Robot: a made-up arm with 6 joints.
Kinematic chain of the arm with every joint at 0, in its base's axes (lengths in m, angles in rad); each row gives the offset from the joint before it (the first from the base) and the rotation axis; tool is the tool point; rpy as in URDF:
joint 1: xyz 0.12 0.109 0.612 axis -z
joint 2: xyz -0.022 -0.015 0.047 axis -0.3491 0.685 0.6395
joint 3: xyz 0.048 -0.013 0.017 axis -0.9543 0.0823 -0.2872
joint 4: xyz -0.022 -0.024 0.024 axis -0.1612 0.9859 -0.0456
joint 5: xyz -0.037 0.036 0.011 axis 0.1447 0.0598 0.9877
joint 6: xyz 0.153 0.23 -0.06 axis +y
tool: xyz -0.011 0.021 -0.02 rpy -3.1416 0 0
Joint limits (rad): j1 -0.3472..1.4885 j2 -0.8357..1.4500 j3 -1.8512..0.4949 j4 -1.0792..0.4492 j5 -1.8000..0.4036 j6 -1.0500..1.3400
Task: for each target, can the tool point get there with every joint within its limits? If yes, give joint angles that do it. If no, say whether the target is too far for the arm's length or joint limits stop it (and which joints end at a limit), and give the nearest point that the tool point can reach.
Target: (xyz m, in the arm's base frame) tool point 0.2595 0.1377 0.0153
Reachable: no: too far | nearest point 0.1891 0.1119 0.3592 | short by 0.352 m
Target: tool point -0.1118 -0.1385 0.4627
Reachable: no: joint limits stop it (at a limit: joint 1, joint 5, joint 6) | nearest point -0.0483 -0.0744 0.5222 | short by 0.108 m
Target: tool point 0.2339 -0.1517 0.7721
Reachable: yes | joints 0.3425 -0.2946 -0.7050 -0.7607 -1.3745 -0.7206
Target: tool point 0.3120 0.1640 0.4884
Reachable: yes | joints 0.4733 1.2251 -0.1942 -0.3427 -1.1666 1.0835
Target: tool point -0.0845 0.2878 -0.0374
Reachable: no: too far | nearest point 0.0240 0.1929 0.3907 | short by 0.452 m
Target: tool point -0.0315 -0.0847 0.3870
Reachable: no: joint limits stop it (at a limit: joint 1, joint 5, joint 6) | nearest point 0.0073 -0.0411 0.4459 | short by 0.083 m
